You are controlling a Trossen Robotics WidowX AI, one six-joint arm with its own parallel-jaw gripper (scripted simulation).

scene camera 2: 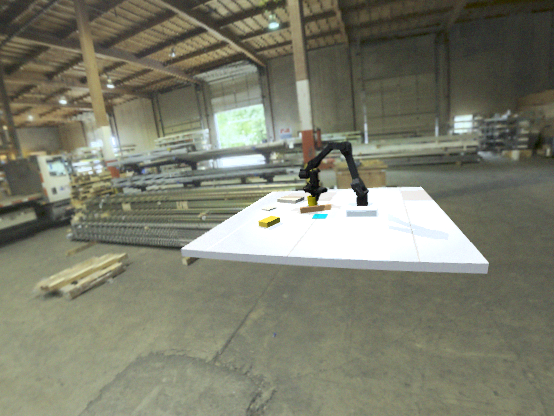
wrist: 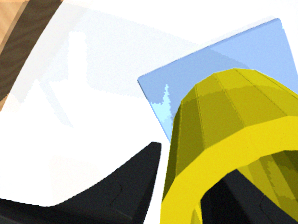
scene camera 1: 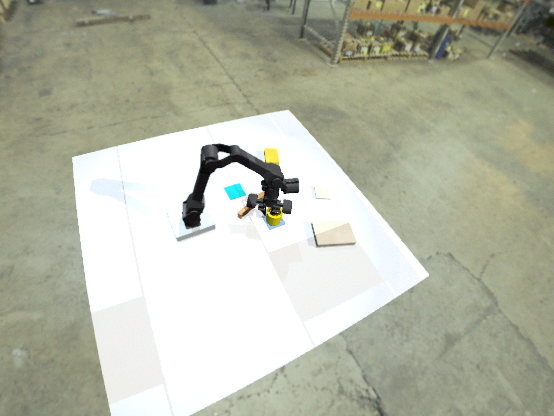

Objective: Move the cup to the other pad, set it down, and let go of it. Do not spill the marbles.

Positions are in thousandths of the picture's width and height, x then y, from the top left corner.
Labels:
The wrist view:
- my gripper: 612,694
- yellow cup: 784,533
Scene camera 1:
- beige slab: 589,561

